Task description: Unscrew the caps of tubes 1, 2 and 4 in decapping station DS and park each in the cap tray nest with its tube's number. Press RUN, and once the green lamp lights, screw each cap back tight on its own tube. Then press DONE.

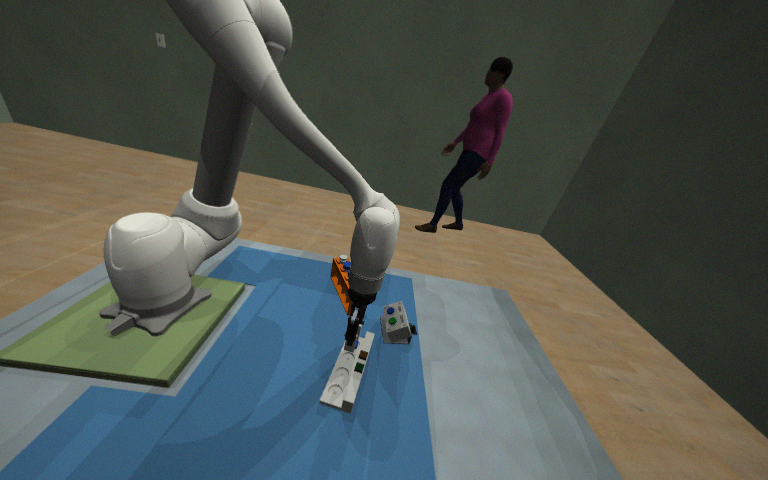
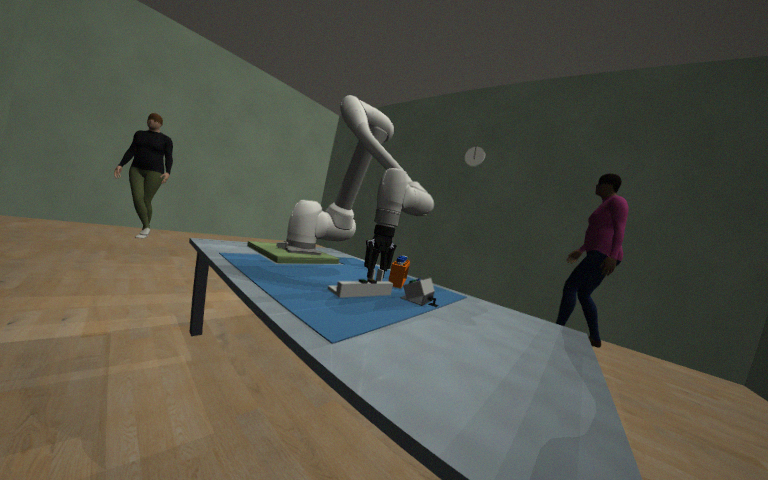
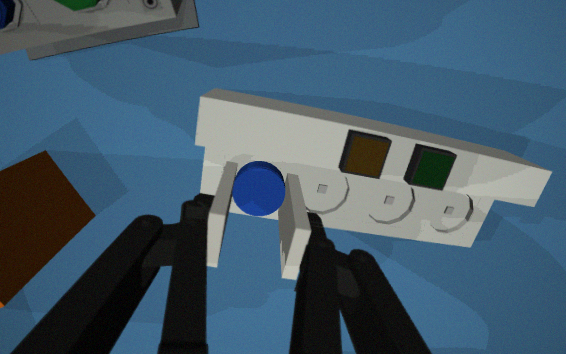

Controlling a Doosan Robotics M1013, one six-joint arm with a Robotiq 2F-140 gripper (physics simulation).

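Seen in the pictures: gripper, fingertip midpoint: [image 1: 351,345] [image 3: 258,188]; arm's base at its link origin: [image 1: 161,304] [image 2: 299,250].
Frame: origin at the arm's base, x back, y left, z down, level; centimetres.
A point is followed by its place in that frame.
Observation:
My gripper [image 1: 350,344] @(z 1.5, x -55.9, y 9.1 cm) [image 2: 376,277] @(z 1.5, x -55.9, y 9.1 cm) [image 3: 258,188] @(z 1.5, x -55.9, y 9.1 cm) is shut on a blue cap [image 3: 258,190] @(z 0.1, x -56.4, y 9.1 cm), which sits between the pale finger pads. It holds the cap over the end of the white tray [image 1: 369,338] @(z -1.9, x -60.7, y 10.7 cm) [image 2: 365,289] @(z 0.1, x -62.0, y 0.7 cm) [image 3: 275,120] @(z -1.9, x -61.4, y 9.1 cm), hiding the nest there. The gap below the cap is hard to judge. Three round nests beside it show no caps. The tray carries an amber lamp [image 1: 363,354] @(z -2.7, x -60.6, y 4.0 cm) [image 3: 367,156] @(z -2.7, x -60.7, y 4.1 cm) and a green lamp [image 1: 359,367] @(z -2.8, x -60.8, y -0.2 cm) [image 3: 432,169] @(z -2.7, x -60.8, y 0.2 cm); both look dark. The orange rack [image 1: 340,285] @(z 2.0, x -42.7, y 34.4 cm) [image 2: 398,274] @(z -3.1, x -53.4, y 23.3 cm) holds a white cap [image 1: 343,258] @(z -9.3, x -41.5, y 36.5 cm) and a blue cap [image 1: 346,265] @(z -9.5, x -44.2, y 32.5 cm) at its far end. Tube numbers are unreadable.
A grey control box [image 1: 402,330] @(z -3.8, x -69.8, y 16.2 cm) [image 2: 420,291] @(z -2.2, x -71.9, y 17.0 cm) [image 3: 120,31] @(z 2.3, x -64.2, y 19.4 cm) with a blue button [image 1: 390,310] @(z -4.3, x -64.4, y 22.6 cm) and a green button [image 1: 392,320] @(z -4.4, x -65.9, y 18.4 cm) stands near the tray. A blue mat [image 1: 237,367] @(z 2.6, x -30.6, y -7.8 cm) [image 2: 334,328] @(z 2.6, x -80.3, y -20.2 cm) lies beneath. The arm stands on a green base plate [image 1: 67,350] @(z 0.1, x 4.1, y -18.3 cm) [image 2: 305,258] @(z 0.4, x -17.6, y -3.3 cm). Two people stand beyond the table.

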